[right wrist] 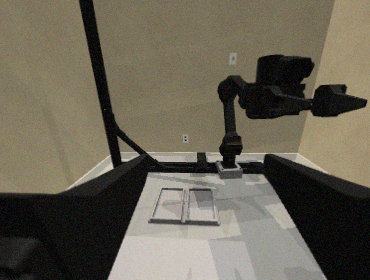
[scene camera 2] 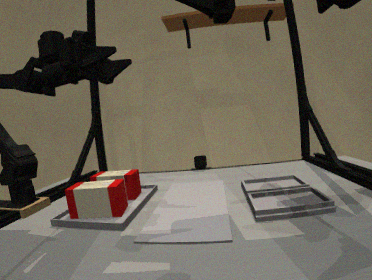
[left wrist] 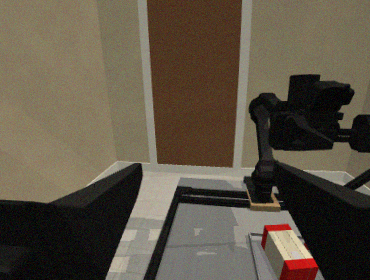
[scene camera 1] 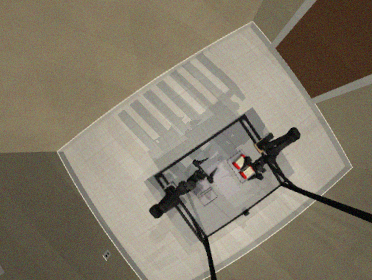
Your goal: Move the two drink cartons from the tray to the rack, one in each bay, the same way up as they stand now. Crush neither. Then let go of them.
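Pixels of known places: left gripper, between the fingertips: (right wrist: 338, 104) (left wrist: 207, 169) (scene camera 1: 212, 162); right gripper, between the fingertips: (right wrist: 205, 159) (scene camera 2: 124, 55) (left wrist: 366, 146) (scene camera 1: 244, 175); left arm's base, origin of its link: (right wrist: 228, 164) (scene camera 1: 171, 189); right arm's base, origin of its link: (scene camera 2: 23, 202) (left wrist: 262, 197) (scene camera 1: 261, 145).
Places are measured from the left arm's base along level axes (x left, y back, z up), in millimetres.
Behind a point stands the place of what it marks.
Two red and cream cartons (scene camera 1: 240, 162) {x -208, y -606, z 30 mm} (scene camera 1: 247, 173) {x -322, y -591, z 29 mm} (scene camera 2: 95, 200) {x -178, y -603, z 3 mm} (scene camera 2: 132, 185) {x -285, y -549, z 2 mm} stand side by side in the shallow grey tray (scene camera 2: 87, 224) {x -138, y -611, z -34 mm} (left wrist: 254, 255) {x -143, y -633, z -30 mm}. One carton (left wrist: 290, 252) {x -202, y -591, z 30 mm} shows in the left wrist view. The grey two-bay rack (scene camera 2: 295, 215) {x -111, y -214, z -39 mm} (right wrist: 185, 205) {x -218, y -207, z -34 mm} lies on the table with both bays empty. My left gripper (scene camera 1: 207, 170) (left wrist: 207, 169) {x 1, y -408, z 328 mm} is open and empty, above the table near the rack. My right gripper (scene camera 1: 248, 166) (scene camera 2: 123, 55) {x -212, y -514, z 304 mm} (right wrist: 205, 159) {x -212, y -514, z 304 mm} is open and empty, high above the tray; it partly hides the cartons in scene camera 1.
A pale flat mat (scene camera 2: 185, 225) {x -131, y -415, z -40 mm} lies between tray and rack. Black frame posts (scene camera 2: 298, 75) {x -548, y 59, z 295 mm} rise beside the table. A wooden shelf (scene camera 2: 245, 15) is on the wall behind. A small black box (scene camera 2: 200, 161) {x -597, y -360, z -10 mm} is at the table's far edge.
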